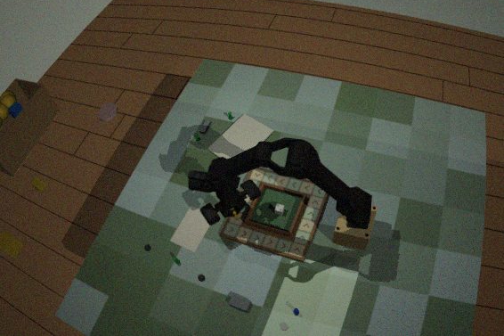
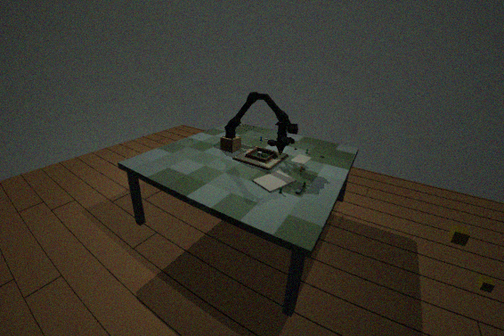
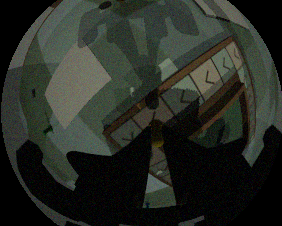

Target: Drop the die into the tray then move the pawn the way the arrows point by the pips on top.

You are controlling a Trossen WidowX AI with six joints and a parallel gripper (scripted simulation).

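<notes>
My gripper tip is 12 cm past the dark green dice tray, 5 cm to the left of it and 3 cm above it. The rest, counted from my gripper tip: orange pawn 18 cm ahead, 13 cm to the right, 2 cm below; die 14 cm behind, 5 cm to the right, 1 cm below; yellow pawn right at my gripper tip.
</notes>
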